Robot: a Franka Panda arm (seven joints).
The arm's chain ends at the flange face. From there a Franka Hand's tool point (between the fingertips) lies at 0.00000 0.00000 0.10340 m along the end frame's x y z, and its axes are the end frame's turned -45 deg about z.
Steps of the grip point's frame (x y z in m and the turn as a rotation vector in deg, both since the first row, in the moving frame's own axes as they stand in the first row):
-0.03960 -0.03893 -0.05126 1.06 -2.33 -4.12
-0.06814 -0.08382 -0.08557 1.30 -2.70 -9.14
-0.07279 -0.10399 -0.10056 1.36 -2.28 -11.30
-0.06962 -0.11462 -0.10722 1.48 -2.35 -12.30
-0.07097 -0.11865 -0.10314 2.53 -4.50 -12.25
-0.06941 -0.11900 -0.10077 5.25 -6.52 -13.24
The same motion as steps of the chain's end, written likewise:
-0.05127 -0.00130 -0.05116 -0.90 -2.40 -4.12
-0.10251 -0.01327 -0.08543 -0.99 -2.83 -9.14
-0.12050 -0.02368 -0.10045 -0.65 -2.57 -11.30
-0.12555 -0.03344 -0.10710 -0.62 -2.71 -12.30
-0.12546 -0.03716 -0.10272 -1.39 -4.97 -12.25
-0.11858 -0.03839 -0.09967 -0.90 -8.32 -13.24

